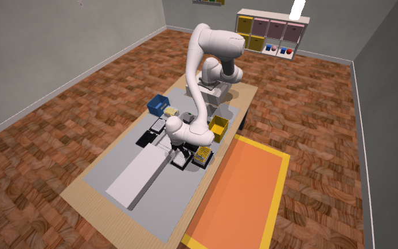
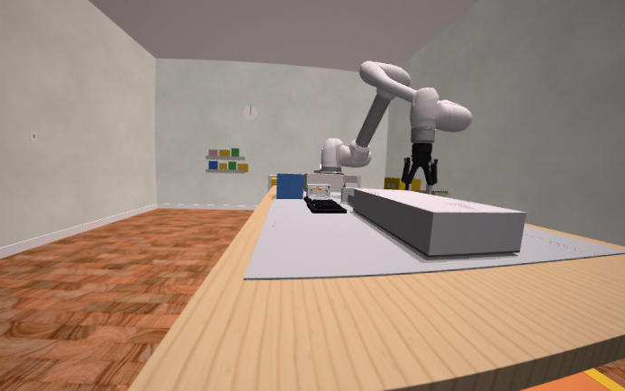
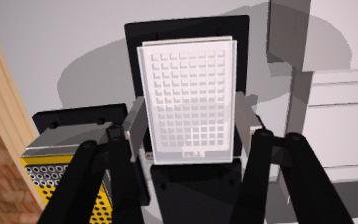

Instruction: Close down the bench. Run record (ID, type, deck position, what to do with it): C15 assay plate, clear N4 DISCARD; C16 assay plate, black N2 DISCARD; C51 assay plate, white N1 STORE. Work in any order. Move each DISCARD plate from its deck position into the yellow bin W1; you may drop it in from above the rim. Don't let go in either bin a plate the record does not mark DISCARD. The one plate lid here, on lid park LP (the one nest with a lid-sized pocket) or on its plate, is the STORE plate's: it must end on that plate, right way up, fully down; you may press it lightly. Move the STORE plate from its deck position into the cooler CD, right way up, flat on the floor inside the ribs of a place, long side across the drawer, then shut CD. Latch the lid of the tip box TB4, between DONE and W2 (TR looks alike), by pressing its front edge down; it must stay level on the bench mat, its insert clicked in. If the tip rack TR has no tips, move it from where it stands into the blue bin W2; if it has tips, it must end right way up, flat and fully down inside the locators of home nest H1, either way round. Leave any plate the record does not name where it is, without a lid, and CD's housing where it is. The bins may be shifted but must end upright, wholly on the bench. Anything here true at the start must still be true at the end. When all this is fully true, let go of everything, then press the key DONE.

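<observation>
The plate lid is 2 cm below my hand. Round my hand: yellow tip rack: 12 cm to the left, 11 cm behind, 1 cm below; then white plate: 5 cm below; then black nest N3: 18 cm behind, 6 cm below, 3 cm to the right.
</observation>
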